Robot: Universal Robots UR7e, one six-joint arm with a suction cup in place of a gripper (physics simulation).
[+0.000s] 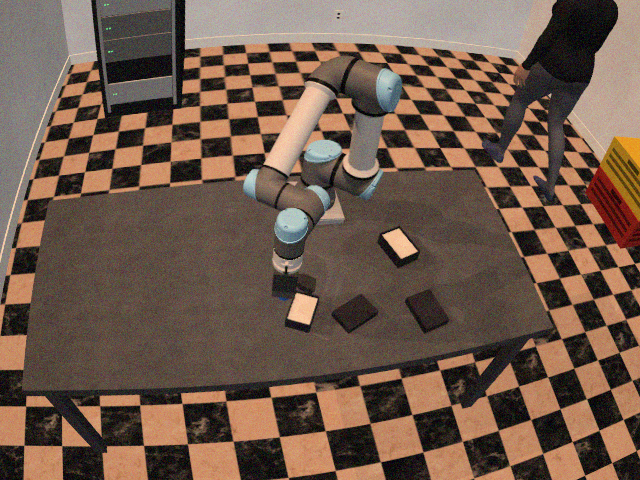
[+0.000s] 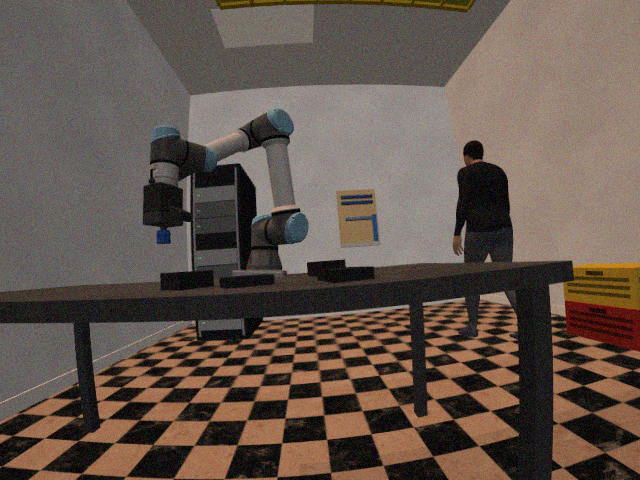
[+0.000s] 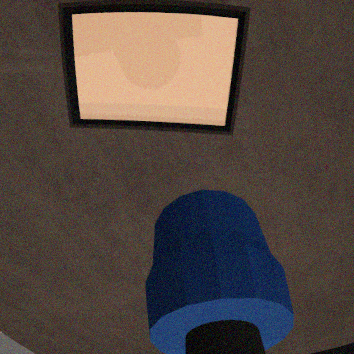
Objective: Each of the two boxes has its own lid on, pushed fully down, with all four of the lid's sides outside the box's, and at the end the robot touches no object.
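Pixels of known places: hand at its tool point: (image 2: pixel 163 243) (image 3: pixel 205 234); arm's base at its link origin: (image 2: pixel 264 270).
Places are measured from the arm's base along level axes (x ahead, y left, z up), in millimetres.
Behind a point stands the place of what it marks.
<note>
One box (image 1: pixel 298 325) {x 525, y -92, z 0 mm} (image 2: pixel 186 280) {x 517, y -53, z -5 mm} (image 3: pixel 71 70) {x 422, y -60, z 9 mm}, black-walled and pale inside, stands uncovered front left of the arm. The other box (image 1: pixel 408 258) {x 284, y 289, z 6 mm} (image 2: pixel 326 264) {x 290, y 275, z 10 mm}, also uncovered and pale inside, stands farther back right. A flat dark lid (image 1: pixel 354 312) {x 482, y 80, z -3 mm} (image 2: pixel 247 281) {x 515, y 101, z -15 mm} lies on the table just right of the first box, apart from it. Another dark lid (image 1: pixel 426 310) {x 489, y 311, z 0 mm} (image 2: pixel 347 274) {x 550, y 326, z -12 mm} lies farther right, in front of the second box. My gripper, a blue suction cup (image 1: pixel 283 298) (image 2: pixel 163 237) (image 3: pixel 207 200), is open and empty, in the air well above the table near the first box. Its cup face is hidden.
The dark table (image 1: pixel 155 310) {x 461, y -533, z -26 mm} (image 2: pixel 465 286) {x 620, y 541, z -50 mm} carries my arm's pale base plate (image 1: pixel 333 214) {x 81, y 62, z 0 mm} (image 2: pixel 258 272) {x 107, y 5, z -4 mm} behind the objects. Beyond the table stand a server rack (image 1: pixel 174 51) (image 2: pixel 247 206), a person (image 1: pixel 573 41) (image 2: pixel 483 196) and a red crate (image 1: pixel 615 211) (image 2: pixel 602 322) under a yellow one.
</note>
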